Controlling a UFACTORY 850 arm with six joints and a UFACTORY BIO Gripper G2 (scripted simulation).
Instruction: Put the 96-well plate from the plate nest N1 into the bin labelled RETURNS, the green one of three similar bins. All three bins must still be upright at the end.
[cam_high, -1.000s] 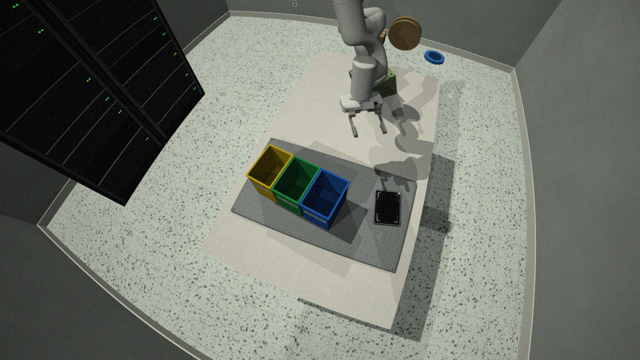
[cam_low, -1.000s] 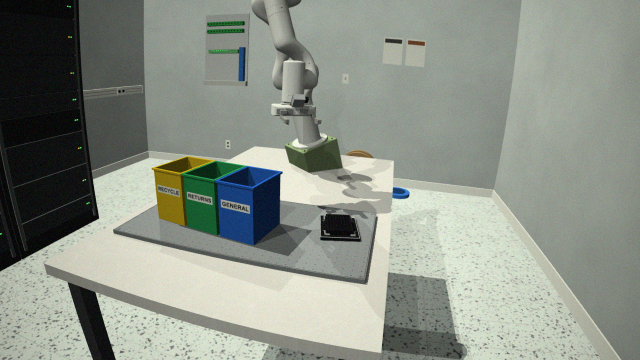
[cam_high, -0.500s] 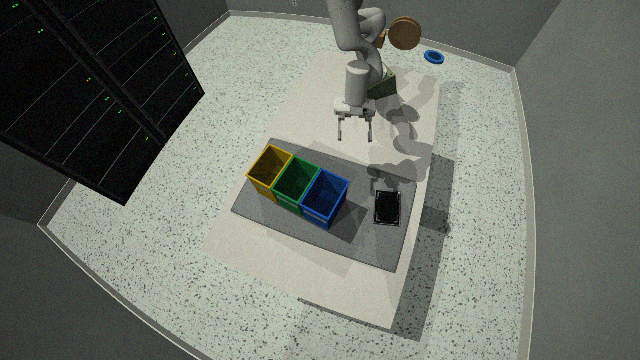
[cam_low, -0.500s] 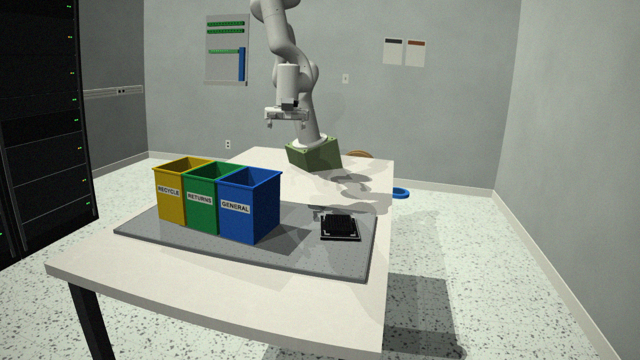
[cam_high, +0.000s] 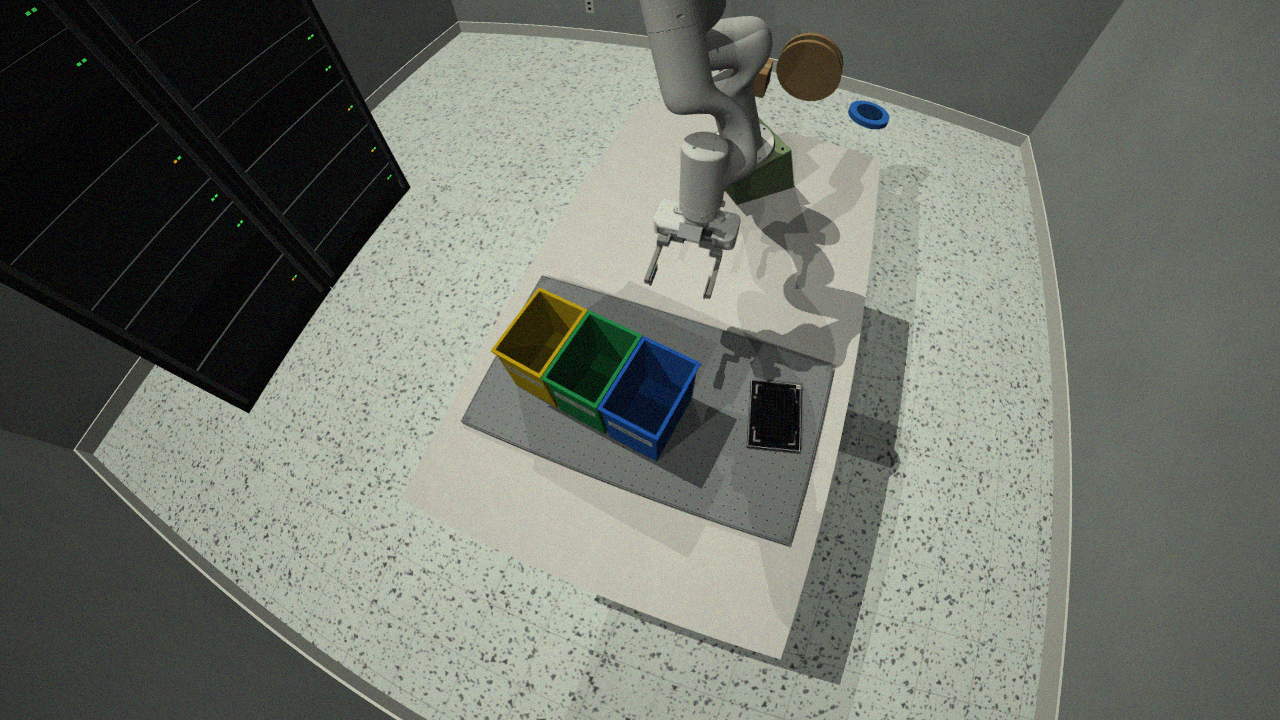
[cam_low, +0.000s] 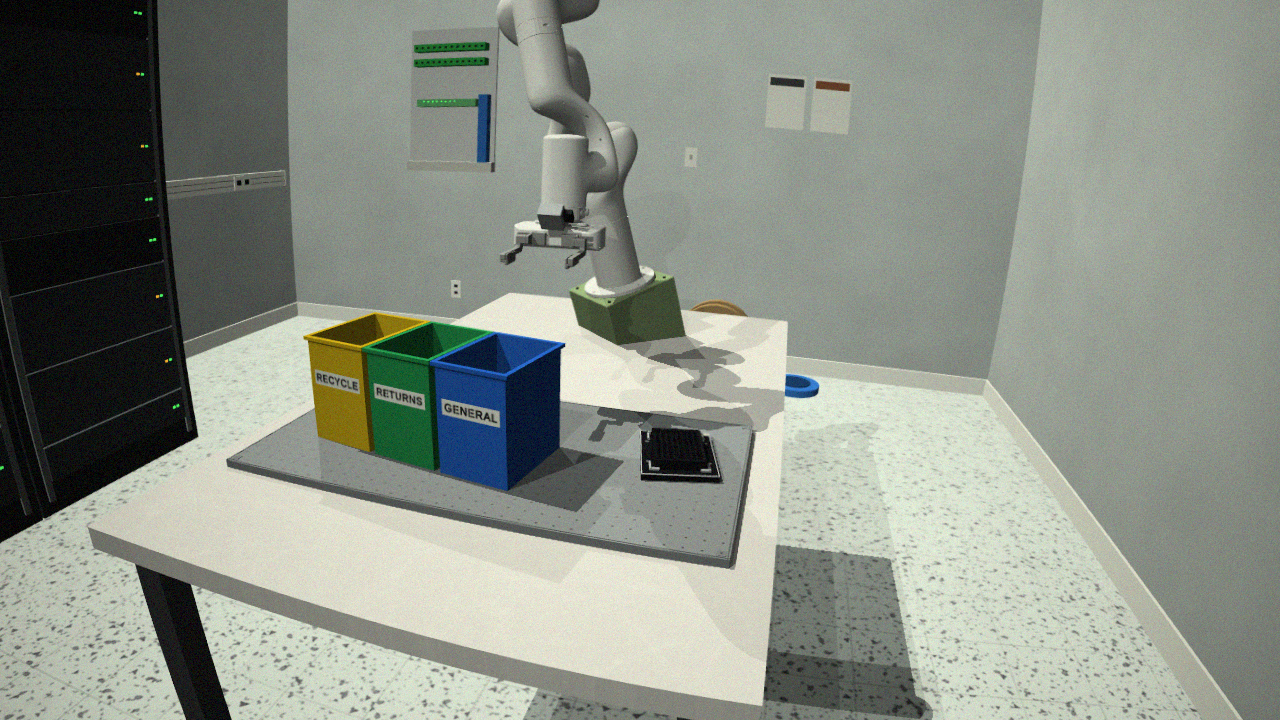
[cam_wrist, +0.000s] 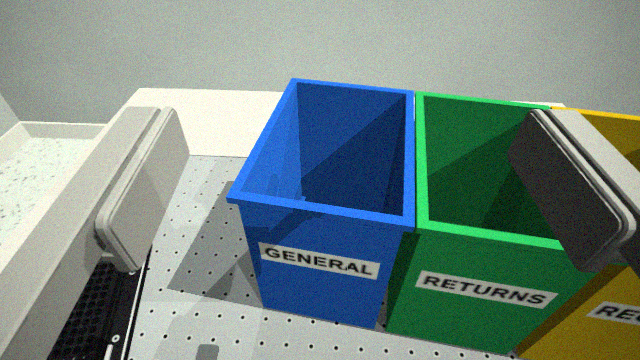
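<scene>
My hand is 110 mm short of the black 96-well plate, 260 mm to the right of it and 270 mm above it. From my hand the other things lie so: yellow recycle bin (100 mm ahead, 270 mm to the right, 200 mm below); blue general bin (170 mm ahead, 20 mm to the right, 200 mm below); green returns bin (140 mm ahead, 150 mm to the right, 200 mm below).
</scene>
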